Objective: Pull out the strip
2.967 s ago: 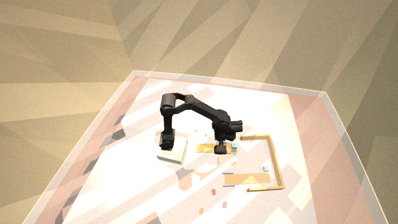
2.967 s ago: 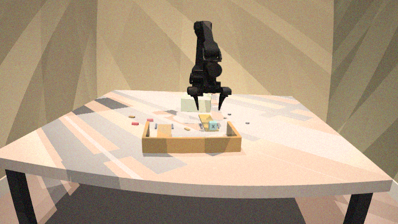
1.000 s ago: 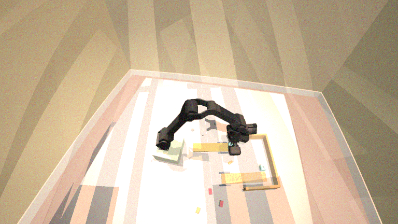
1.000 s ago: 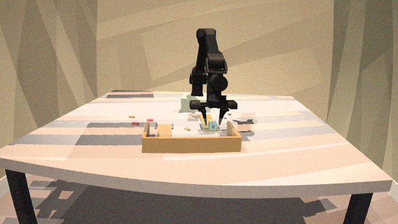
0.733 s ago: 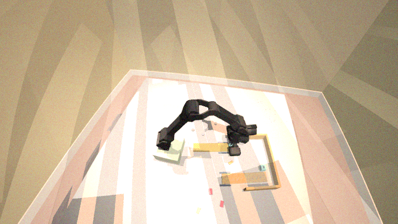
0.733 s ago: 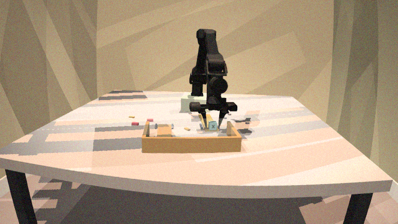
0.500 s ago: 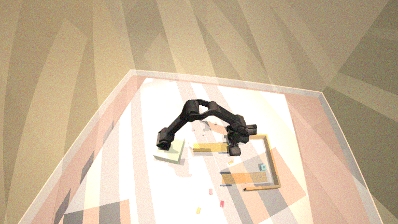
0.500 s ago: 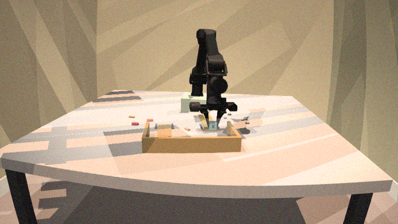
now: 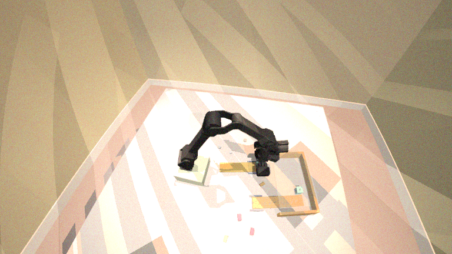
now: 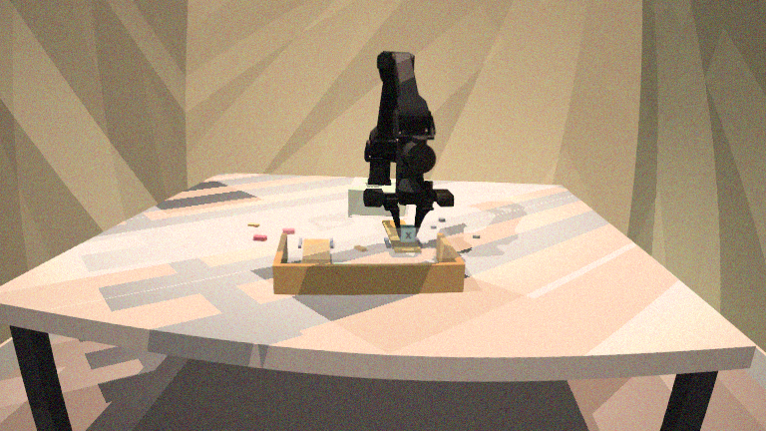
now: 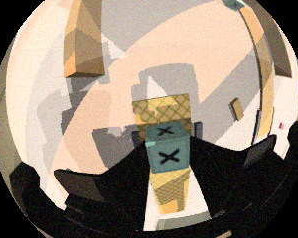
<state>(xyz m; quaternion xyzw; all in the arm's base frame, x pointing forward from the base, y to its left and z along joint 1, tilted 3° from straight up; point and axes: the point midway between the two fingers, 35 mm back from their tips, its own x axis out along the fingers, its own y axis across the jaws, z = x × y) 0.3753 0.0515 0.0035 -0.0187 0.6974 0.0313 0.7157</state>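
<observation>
Now: gripper tip 9 cm past the yellow strip, 1 cm to the left of it and 2 cm above it. From my gripper tip the other things lie so: orange strip 10 cm ahead, 19 cm to the right, 2 cm below.
</observation>
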